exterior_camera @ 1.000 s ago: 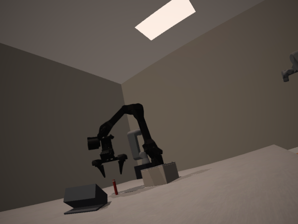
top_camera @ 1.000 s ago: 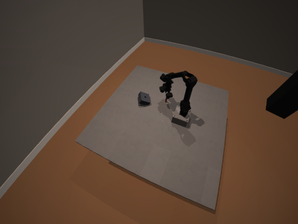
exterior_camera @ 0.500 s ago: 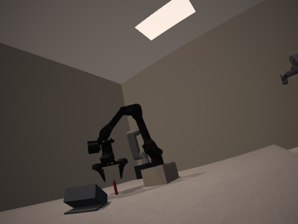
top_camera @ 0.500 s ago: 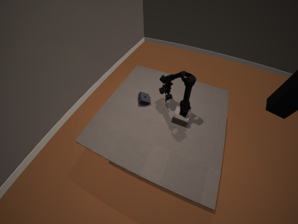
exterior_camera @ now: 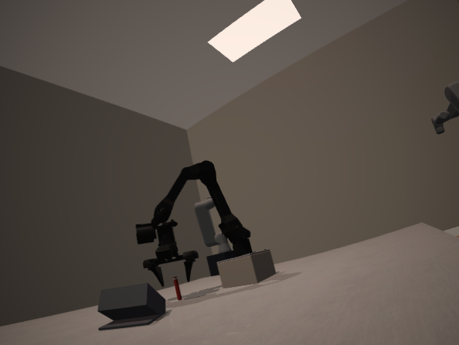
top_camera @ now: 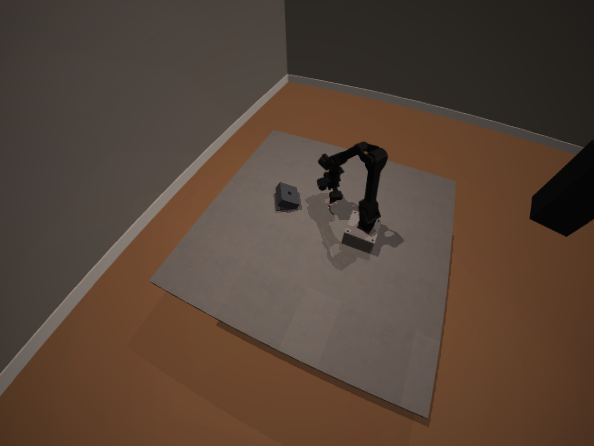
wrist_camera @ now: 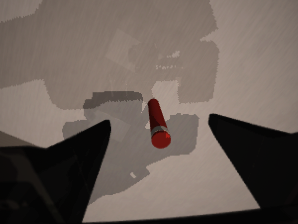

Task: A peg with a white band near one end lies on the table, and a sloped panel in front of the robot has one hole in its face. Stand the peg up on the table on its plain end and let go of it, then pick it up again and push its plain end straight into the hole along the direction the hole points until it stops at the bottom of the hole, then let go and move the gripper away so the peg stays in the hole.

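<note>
The red peg is right at my gripper tip. Round my gripper tip: sloped panel (20 cm ahead, 13 cm to the left, 2 cm below).
</note>
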